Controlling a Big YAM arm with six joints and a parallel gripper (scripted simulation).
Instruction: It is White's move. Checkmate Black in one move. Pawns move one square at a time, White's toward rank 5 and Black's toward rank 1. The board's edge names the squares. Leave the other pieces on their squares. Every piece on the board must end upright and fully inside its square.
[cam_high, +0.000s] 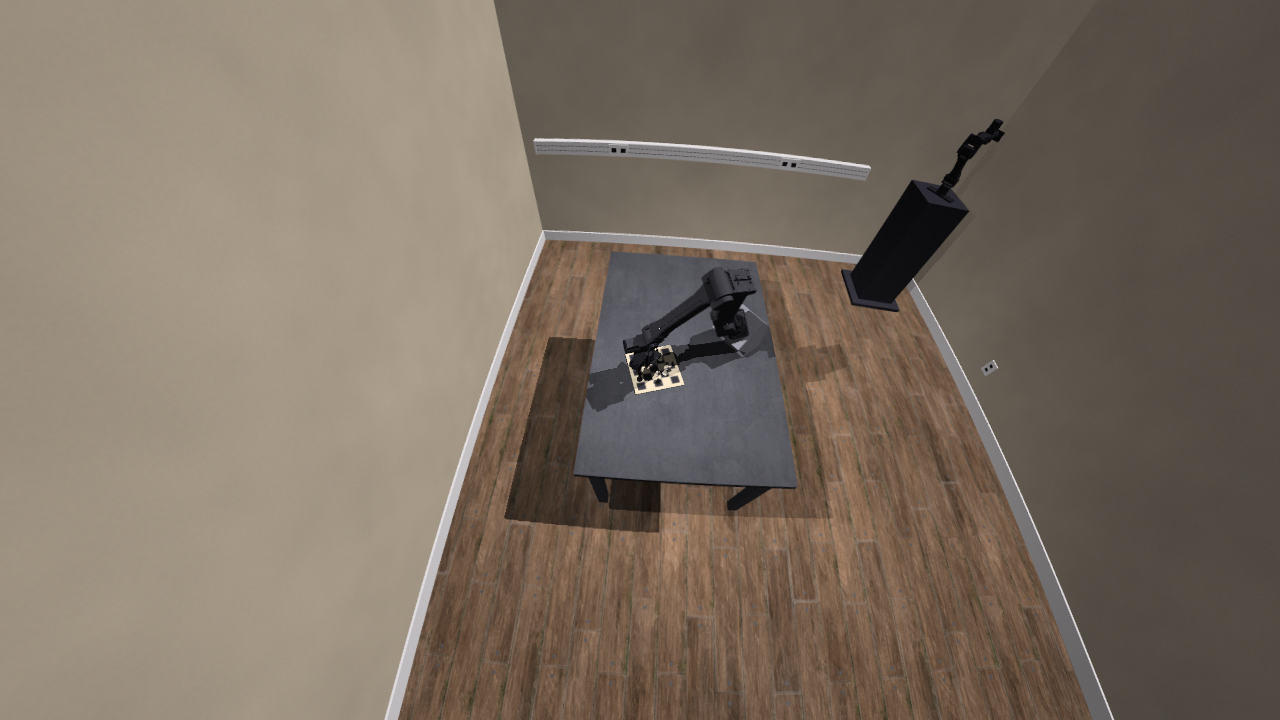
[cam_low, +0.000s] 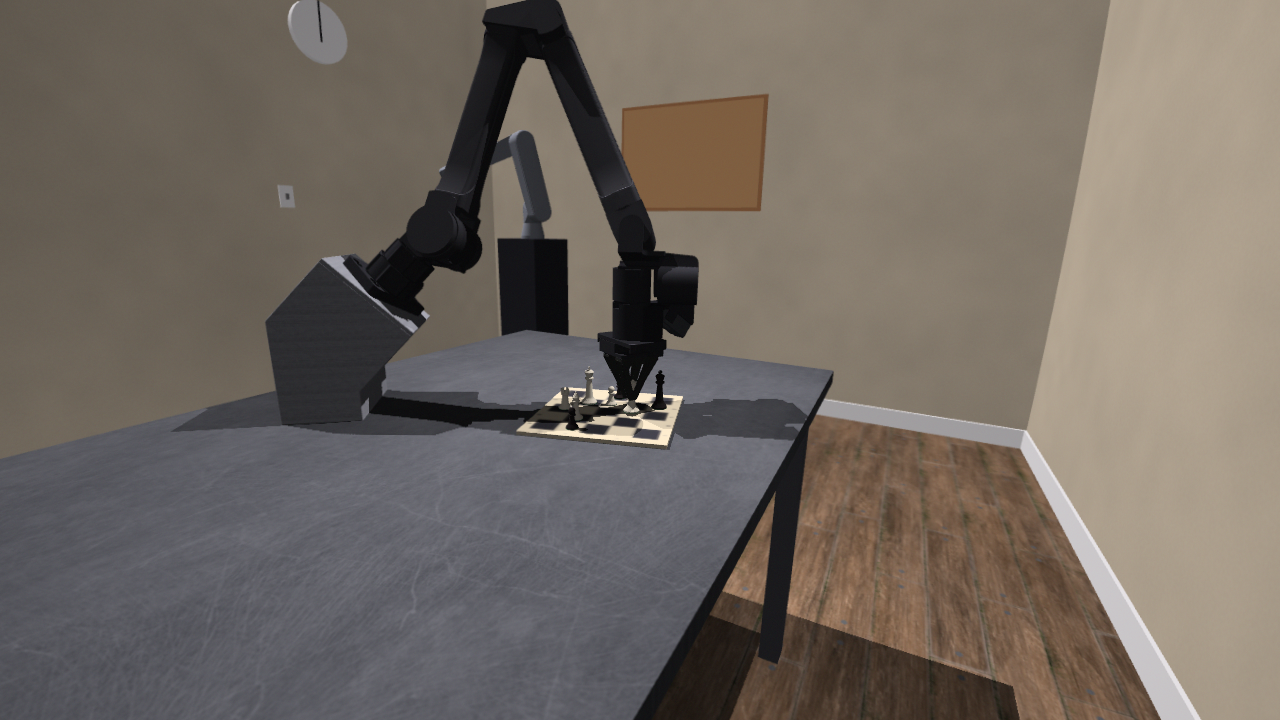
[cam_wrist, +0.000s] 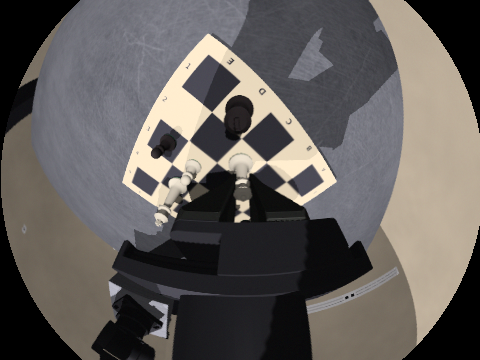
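Right now the chessboard is 3 cm behind my hand, 1 cm to the right of it and 4 cm below it. Also, from my hand: tall white piece (9 cm behind, 1 cm to the left); black king (2 cm ahead, 6 cm to the left).
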